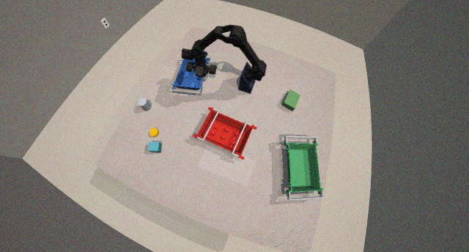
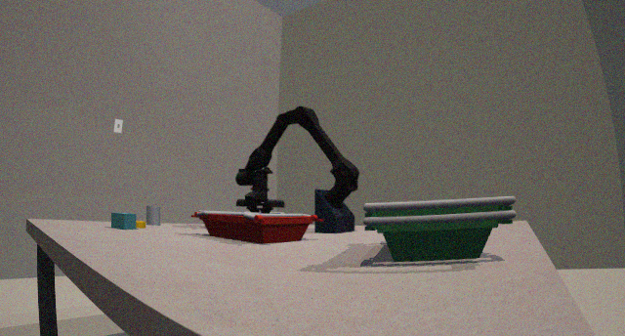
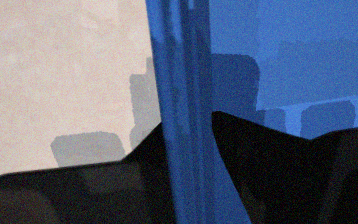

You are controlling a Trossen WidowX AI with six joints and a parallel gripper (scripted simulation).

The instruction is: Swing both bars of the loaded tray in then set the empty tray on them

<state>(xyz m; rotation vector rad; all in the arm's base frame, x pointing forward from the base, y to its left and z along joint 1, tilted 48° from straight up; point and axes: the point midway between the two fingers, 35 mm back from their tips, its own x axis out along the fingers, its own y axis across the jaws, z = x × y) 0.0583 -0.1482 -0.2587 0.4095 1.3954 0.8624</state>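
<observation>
Right now the blue tray is 70 mm to the right of my gripper tip, 30 mm above it and 20 mm ahead of it. The rest, counted from my gripper tip: yellow disc: 470 mm ahead, 80 mm to the right; then teal block: 540 mm ahead, 20 mm to the right, 10 mm above; then grey cylinder: 350 mm ahead, 230 mm to the right, 20 mm above.
</observation>
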